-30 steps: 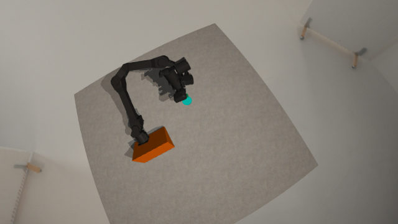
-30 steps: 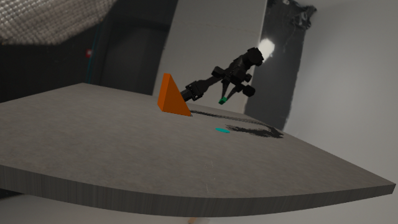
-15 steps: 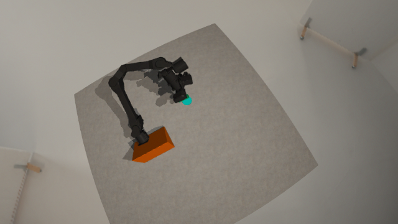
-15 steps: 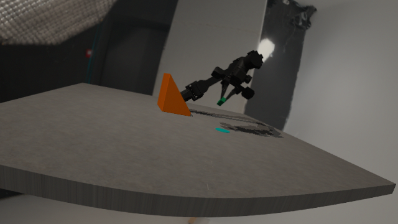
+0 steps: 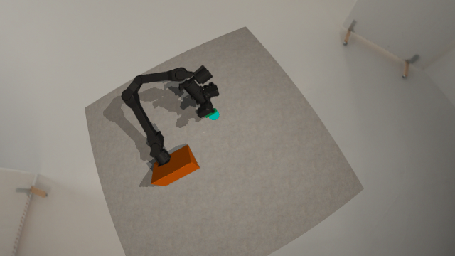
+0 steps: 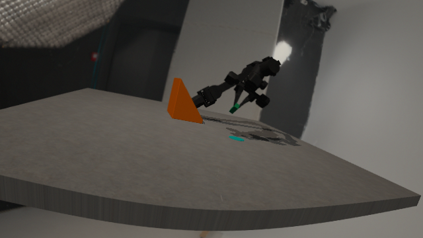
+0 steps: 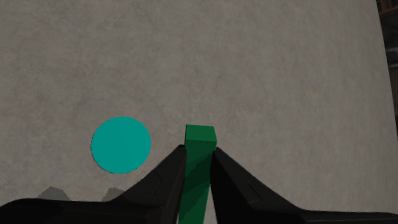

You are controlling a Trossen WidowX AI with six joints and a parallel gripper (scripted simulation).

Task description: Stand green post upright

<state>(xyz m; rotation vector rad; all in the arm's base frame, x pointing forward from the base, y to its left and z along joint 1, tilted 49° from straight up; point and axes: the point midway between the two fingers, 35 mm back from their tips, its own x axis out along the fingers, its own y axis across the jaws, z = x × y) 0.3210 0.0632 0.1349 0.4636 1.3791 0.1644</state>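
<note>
The cyan circle lies 120 mm below my gripper tip and 30 mm to the left of it. From my gripper tip the other things lie so: green post 20 mm behind, 10 mm below.
</note>
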